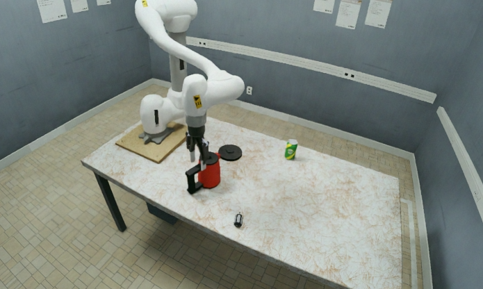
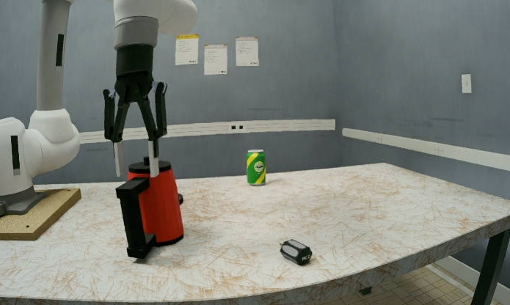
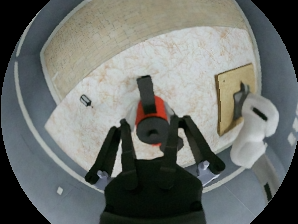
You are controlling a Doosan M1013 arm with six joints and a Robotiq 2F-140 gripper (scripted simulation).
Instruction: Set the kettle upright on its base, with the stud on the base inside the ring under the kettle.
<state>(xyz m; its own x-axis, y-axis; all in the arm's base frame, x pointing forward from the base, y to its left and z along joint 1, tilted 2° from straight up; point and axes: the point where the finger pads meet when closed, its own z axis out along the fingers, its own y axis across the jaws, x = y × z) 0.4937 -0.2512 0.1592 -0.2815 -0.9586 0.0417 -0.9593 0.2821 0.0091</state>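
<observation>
Right now the red kettle is 10 cm below my hand, 3 cm to the left of it and 1 cm ahead of it. Round my hand: yellow can: 48 cm to the left, 36 cm ahead, 12 cm below; then small black object: 27 cm ahead, 17 cm below, 10 cm to the right; then kettle base: 34 cm to the left, 17 cm below, 2 cm ahead.
</observation>
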